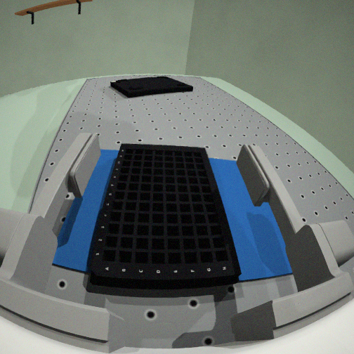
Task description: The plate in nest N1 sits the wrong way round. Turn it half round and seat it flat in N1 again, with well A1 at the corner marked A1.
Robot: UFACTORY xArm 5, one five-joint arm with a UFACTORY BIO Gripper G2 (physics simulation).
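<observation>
A black well plate [165, 200] lies over a blue pad [240, 210], its grid of square wells facing up. White letters A to H run along its near edge with A at the left, and numbers run up its left side from 1 at the near end. The plate looks level; its seat below is hidden, and no N1 or A1 corner mark can be read. My gripper [170, 172] is open, one finger on each side of the plate, with a gap of blue showing between the plate and each finger.
A flat black holder [151, 86] stands at the far end of the grey perforated deck [210, 115]. Pale green surfaces lie beyond the deck's left and right edges. A brown shelf or rail [52, 7] is on the wall at the upper left.
</observation>
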